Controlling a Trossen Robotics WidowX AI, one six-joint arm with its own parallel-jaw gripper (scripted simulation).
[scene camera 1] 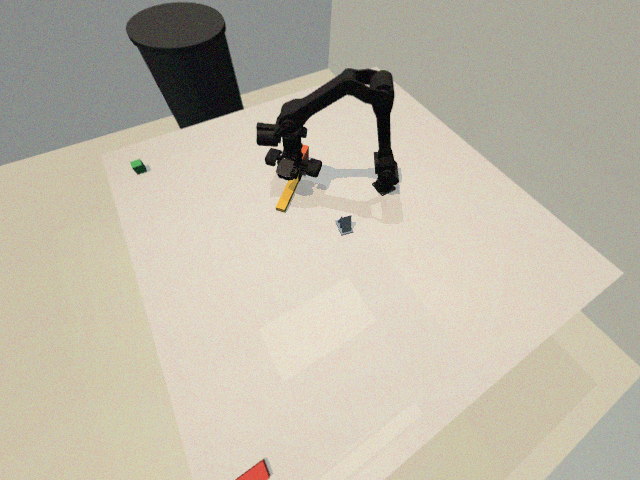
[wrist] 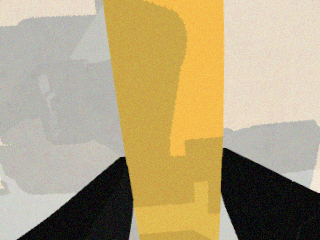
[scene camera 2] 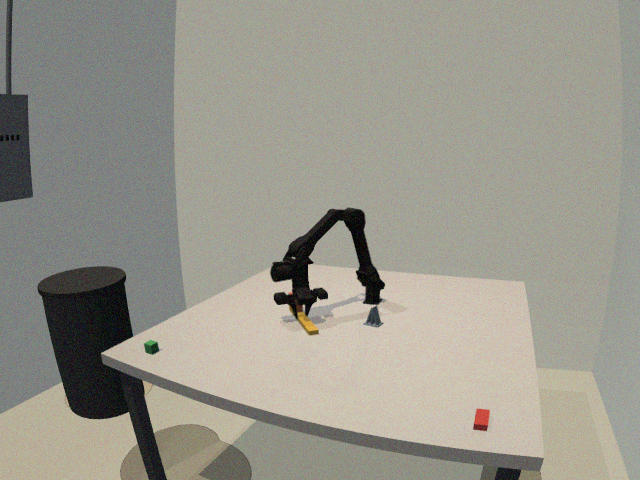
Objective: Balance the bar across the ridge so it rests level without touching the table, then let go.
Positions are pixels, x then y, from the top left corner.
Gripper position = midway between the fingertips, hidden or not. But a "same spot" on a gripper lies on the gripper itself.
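Scene:
My gripper in scene camera 1 point(294, 179). Gripper also in the wrist view and scene camera 2: point(wrist: 253, 195) and point(scene camera 2: 296, 311), same spot.

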